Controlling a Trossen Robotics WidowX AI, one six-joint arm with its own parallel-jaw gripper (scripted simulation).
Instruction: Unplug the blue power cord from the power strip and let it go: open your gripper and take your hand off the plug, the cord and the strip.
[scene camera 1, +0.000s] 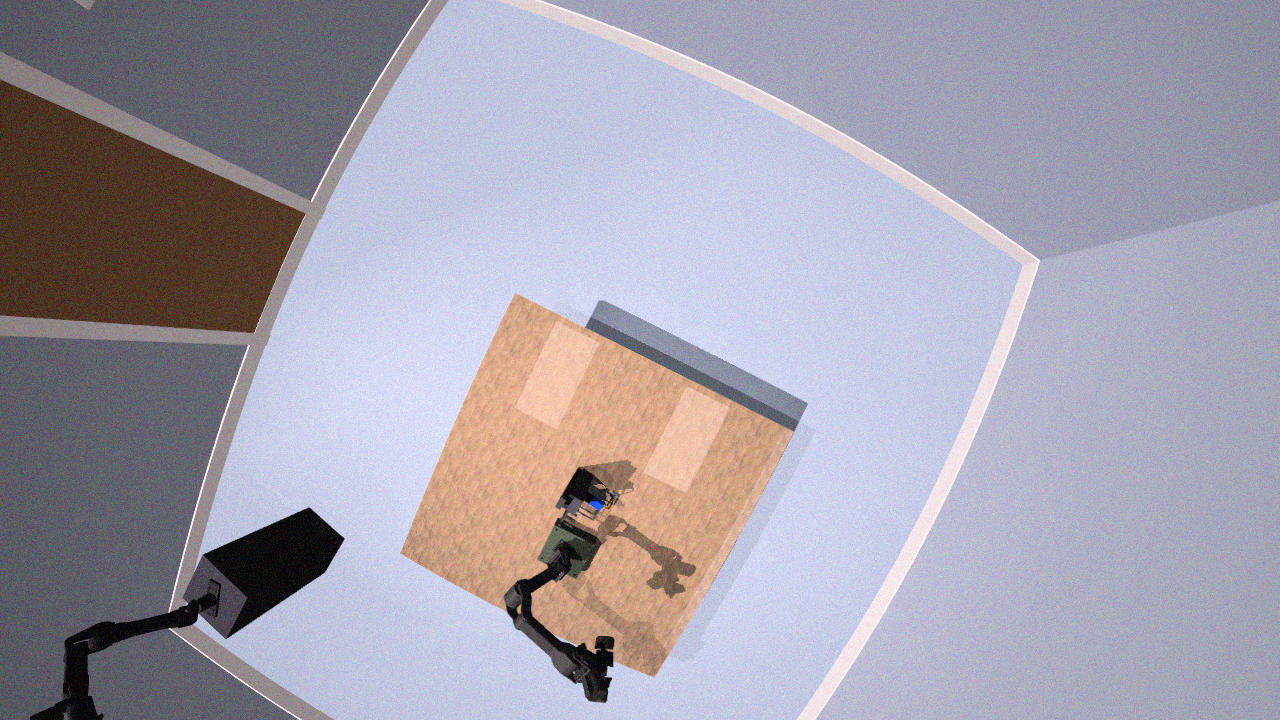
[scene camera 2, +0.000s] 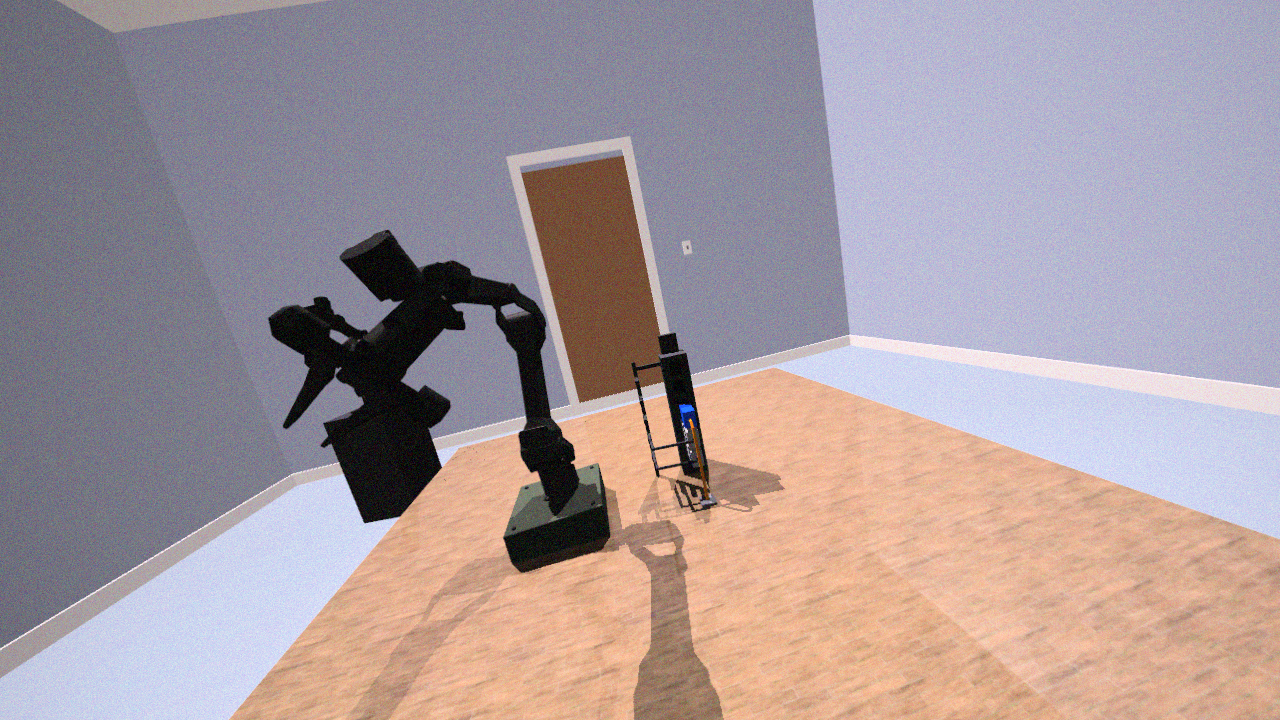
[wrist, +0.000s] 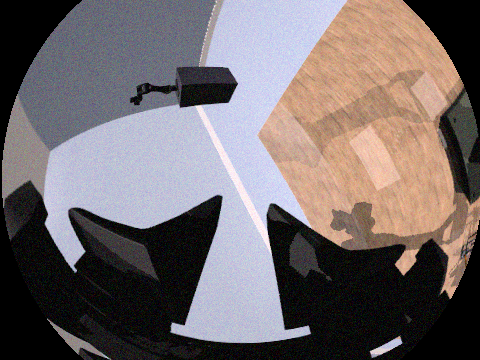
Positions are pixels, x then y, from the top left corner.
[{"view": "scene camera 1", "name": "my gripper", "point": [611, 672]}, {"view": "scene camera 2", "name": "my gripper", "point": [303, 437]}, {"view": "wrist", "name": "my gripper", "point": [245, 205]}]
